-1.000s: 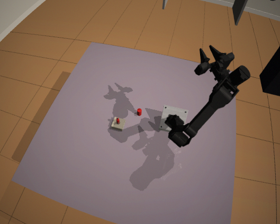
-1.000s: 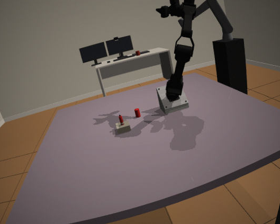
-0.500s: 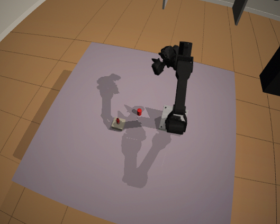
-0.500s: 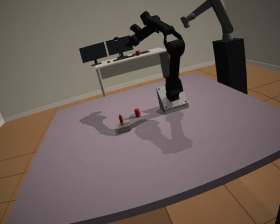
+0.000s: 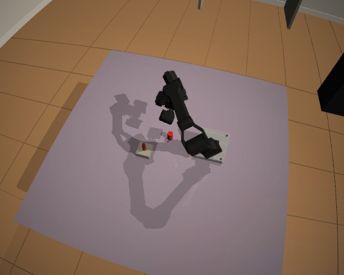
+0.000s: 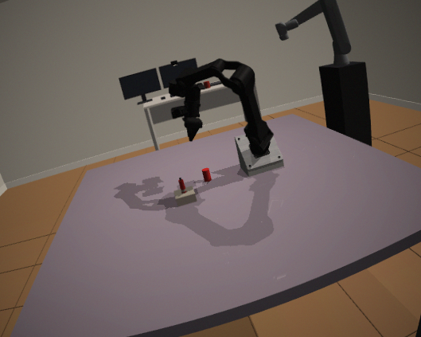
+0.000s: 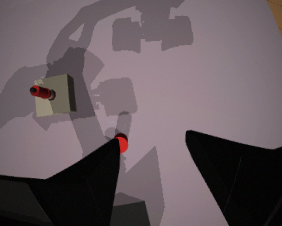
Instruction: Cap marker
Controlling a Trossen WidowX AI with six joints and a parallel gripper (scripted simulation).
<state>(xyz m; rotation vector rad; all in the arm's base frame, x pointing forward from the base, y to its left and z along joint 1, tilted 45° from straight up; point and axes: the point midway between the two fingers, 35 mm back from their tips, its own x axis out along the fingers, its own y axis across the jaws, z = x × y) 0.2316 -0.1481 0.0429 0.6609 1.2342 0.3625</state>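
My gripper tip is 20 mm past the red cap, 40 mm to the right of it and 150 mm above it. Also, from my gripper tip: cream holder block: 90 mm ahead, 150 mm to the left, 160 mm below.
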